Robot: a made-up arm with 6 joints. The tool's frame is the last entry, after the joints. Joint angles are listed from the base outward.
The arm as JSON. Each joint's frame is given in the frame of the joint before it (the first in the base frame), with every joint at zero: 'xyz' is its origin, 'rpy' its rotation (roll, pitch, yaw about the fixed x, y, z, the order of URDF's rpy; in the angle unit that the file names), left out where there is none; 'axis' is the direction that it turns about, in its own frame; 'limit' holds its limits. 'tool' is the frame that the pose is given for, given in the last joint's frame.
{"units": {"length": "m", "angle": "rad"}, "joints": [
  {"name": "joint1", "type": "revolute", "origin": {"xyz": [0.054, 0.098, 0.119]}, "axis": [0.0, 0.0, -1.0], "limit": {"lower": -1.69, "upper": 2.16}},
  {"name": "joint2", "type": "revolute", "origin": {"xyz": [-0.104, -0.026, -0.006]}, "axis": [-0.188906, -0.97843, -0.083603], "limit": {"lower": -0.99, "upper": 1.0}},
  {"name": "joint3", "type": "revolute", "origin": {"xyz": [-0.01, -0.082, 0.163]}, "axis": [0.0, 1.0, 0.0], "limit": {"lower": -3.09, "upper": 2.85}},
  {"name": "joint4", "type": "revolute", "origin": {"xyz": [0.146, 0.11, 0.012]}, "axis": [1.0, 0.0, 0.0], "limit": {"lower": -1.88, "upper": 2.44}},
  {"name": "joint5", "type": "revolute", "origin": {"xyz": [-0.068, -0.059, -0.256]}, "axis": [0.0, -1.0, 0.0], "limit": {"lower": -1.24, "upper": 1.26}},
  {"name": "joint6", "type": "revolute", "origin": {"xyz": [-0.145, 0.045, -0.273]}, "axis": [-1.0, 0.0, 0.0], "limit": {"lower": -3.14, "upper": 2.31}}
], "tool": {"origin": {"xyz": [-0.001, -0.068, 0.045]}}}
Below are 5 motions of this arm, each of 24 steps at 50 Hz.
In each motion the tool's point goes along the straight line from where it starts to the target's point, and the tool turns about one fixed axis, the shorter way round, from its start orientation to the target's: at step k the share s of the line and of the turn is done. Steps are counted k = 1, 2, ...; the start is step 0. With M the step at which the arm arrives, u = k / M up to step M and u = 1 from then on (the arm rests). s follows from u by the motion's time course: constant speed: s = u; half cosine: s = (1 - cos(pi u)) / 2; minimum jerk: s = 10 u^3 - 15 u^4 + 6 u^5.
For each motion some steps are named. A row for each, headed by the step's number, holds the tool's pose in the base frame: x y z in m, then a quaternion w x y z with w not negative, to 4 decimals.
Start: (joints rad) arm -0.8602 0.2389 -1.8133 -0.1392 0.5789 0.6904
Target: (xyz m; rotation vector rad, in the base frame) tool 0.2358 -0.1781 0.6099 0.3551 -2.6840 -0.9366
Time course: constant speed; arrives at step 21
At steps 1, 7, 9, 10, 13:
1: 0.2816 0.2005 0.5496 0.3331 0.2324 -0.8825 -0.2372
7: 0.2678 0.0869 0.5677 0.2761 0.2007 -0.9018 -0.2649
9: 0.2633 0.0491 0.5737 0.2568 0.1899 -0.9072 -0.2738
10: 0.2610 0.0301 0.5768 0.2470 0.1844 -0.9097 -0.2782
13: 0.2541 -0.0267 0.5858 0.2177 0.1679 -0.9163 -0.2912

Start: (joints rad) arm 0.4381 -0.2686 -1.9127 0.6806 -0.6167 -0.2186
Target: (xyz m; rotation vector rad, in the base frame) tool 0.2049 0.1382 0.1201 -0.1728 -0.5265 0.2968
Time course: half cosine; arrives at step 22
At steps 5, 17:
5: 0.3519 0.1372 0.1270 0.8650 0.1247 -0.4574 0.1646
17: 0.2253 0.1381 0.1211 0.9441 -0.0558 -0.2884 0.1494

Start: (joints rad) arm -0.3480 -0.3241 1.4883 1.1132 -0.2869 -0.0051
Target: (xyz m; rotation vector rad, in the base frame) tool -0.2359 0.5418 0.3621 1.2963 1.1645 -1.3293
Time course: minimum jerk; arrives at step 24
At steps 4, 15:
4: -0.3237 0.3180 0.4727 0.4689 0.2672 0.7965 -0.2727
15: -0.2610 0.4780 0.3937 0.4726 0.4629 0.5808 -0.4743

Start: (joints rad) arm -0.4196 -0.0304 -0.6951 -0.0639 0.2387 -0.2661
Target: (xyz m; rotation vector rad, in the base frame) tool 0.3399 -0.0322 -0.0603 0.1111 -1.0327 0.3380
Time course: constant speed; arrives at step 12
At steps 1, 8, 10, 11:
1: 0.2929 0.0617 -0.1246 0.8648 0.1693 -0.4127 0.2303
8: 0.3228 0.0019 -0.0837 0.8607 0.0955 -0.4639 0.1866
10: 0.3314 -0.0151 -0.0720 0.8580 0.0742 -0.4777 0.1737
11: 0.3356 -0.0237 -0.0661 0.8564 0.0635 -0.4844 0.1672

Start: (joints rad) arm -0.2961 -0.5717 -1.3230 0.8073 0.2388 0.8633
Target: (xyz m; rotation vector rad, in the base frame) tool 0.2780 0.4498 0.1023 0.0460 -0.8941 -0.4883
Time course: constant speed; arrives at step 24
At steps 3, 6, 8, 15, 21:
3: 0.1501 0.4786 0.0508 0.8976 0.1133 -0.4260 -0.0104
6: 0.1684 0.4745 0.0581 0.8973 0.1005 -0.4278 -0.0427
8: 0.1806 0.4717 0.0630 0.8964 0.0920 -0.4287 -0.0641
15: 0.2232 0.4621 0.0802 0.8898 0.0616 -0.4302 -0.1389
21: 0.2597 0.4539 0.0949 0.8795 0.0353 -0.4292 -0.2024

